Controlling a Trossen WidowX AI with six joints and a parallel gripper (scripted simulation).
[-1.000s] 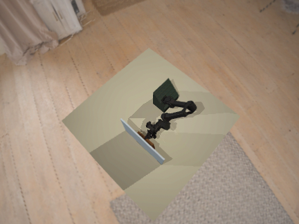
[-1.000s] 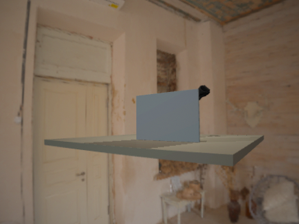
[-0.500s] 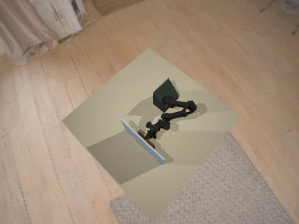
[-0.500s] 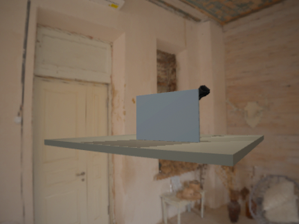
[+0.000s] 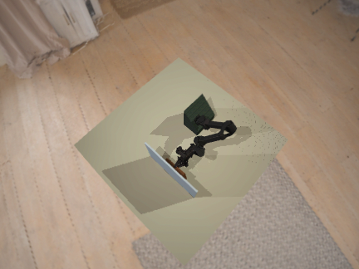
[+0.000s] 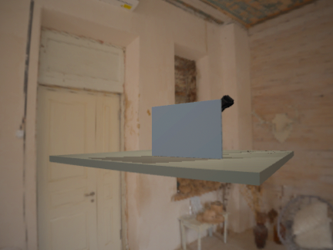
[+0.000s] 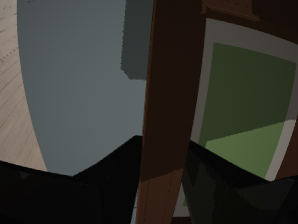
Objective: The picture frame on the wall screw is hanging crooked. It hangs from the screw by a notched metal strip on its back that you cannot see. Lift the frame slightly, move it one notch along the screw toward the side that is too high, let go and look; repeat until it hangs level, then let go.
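Now: gripper tip 5 cm above the picture frame and 1 cm to the right of it. From my gripper tip the other things lie so: grey-blue wall panel: 7 cm below, 2 cm ahead, 1 cm to the right.
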